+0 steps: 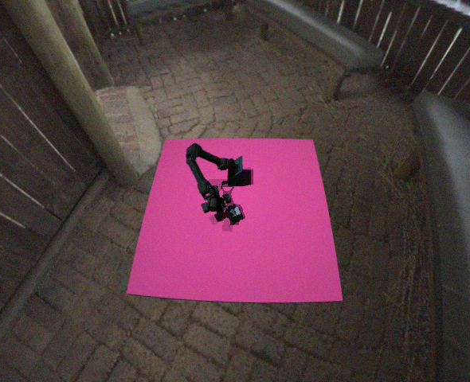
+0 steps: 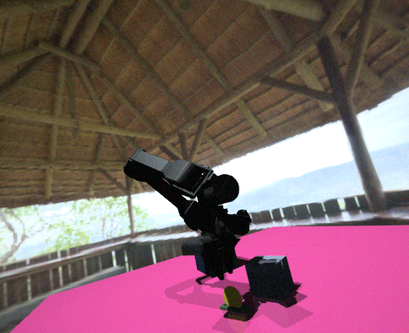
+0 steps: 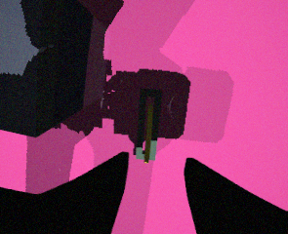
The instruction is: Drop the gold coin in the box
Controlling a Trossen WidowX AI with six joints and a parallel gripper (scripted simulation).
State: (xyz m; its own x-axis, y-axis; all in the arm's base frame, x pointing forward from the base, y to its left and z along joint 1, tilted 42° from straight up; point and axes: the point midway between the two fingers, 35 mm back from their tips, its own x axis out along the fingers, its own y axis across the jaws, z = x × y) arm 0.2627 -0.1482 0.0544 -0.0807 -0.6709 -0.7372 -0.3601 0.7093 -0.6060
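The gold coin is 50 mm below my gripper tip.
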